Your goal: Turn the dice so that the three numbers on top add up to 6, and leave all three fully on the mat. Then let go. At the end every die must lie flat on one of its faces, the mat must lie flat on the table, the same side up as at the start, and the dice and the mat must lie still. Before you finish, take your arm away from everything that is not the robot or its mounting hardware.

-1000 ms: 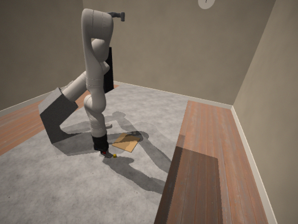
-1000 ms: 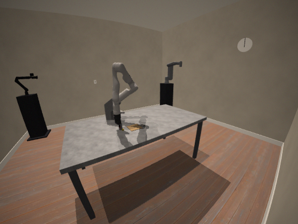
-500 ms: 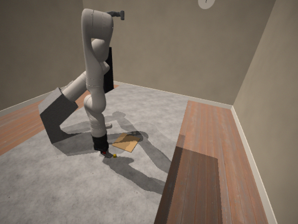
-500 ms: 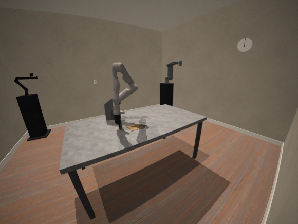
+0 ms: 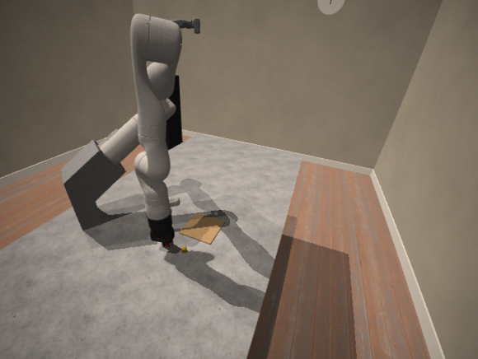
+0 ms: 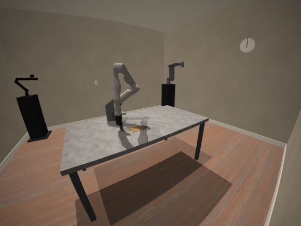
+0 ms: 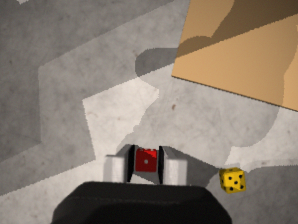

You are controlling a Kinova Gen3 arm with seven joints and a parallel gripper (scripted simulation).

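The red die lies 10 mm below my hand. Also, from my hand: tan mat: 150 mm to the left, 60 mm ahead, 20 mm below; then white die: 250 mm to the left, 70 mm ahead, 10 mm below; then yellow die: 70 mm ahead, 10 mm to the left, 10 mm below.
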